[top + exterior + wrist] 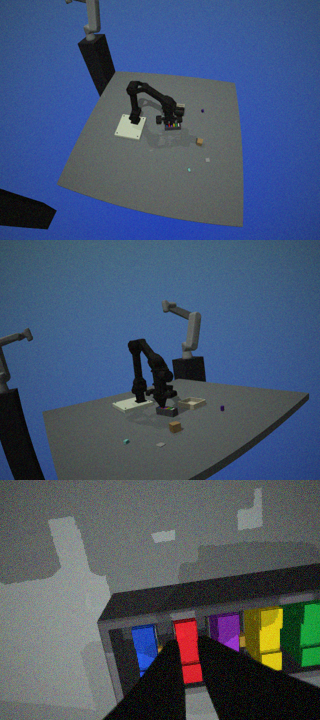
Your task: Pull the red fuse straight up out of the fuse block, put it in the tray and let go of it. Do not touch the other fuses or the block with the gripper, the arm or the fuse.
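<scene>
Now: the tray 1 cm ahead of my gripper tip, 19 cm to the left of it and 3 cm below it. The rest, counted from my gripper tip: brown cube: 25 cm ahead, 8 cm to the right, 2 cm below; then red fuse: 1 cm below; then purple cylinder: 23 cm ahead, 23 cm to the left, 2 cm below.
</scene>
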